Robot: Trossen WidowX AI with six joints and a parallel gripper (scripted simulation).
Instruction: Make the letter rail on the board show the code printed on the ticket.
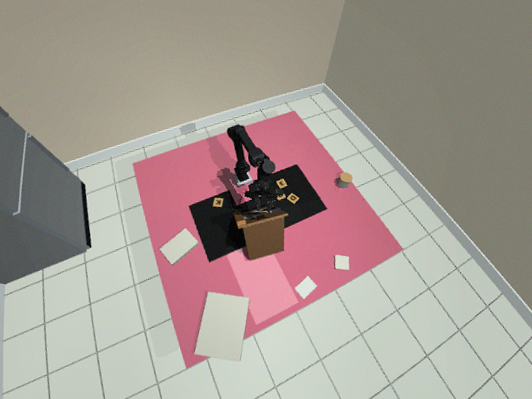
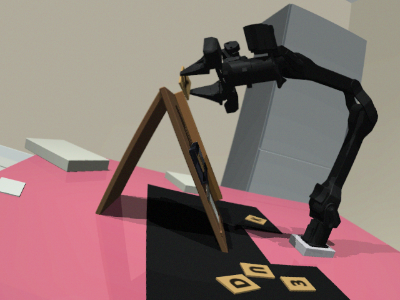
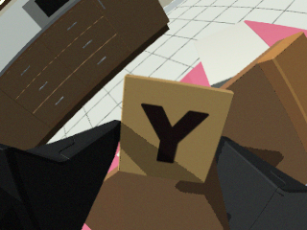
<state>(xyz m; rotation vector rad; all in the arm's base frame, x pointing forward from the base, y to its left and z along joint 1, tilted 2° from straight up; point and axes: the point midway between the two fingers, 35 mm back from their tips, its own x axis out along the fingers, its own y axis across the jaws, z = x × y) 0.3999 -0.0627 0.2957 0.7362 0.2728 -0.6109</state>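
My gripper tip is now 24 cm above the white ticket, 12 cm past it and 3 cm to the right of it. The rest, counted from my gripper tip: black mat (32 cm below, 21 cm behind, 7 cm to the left).
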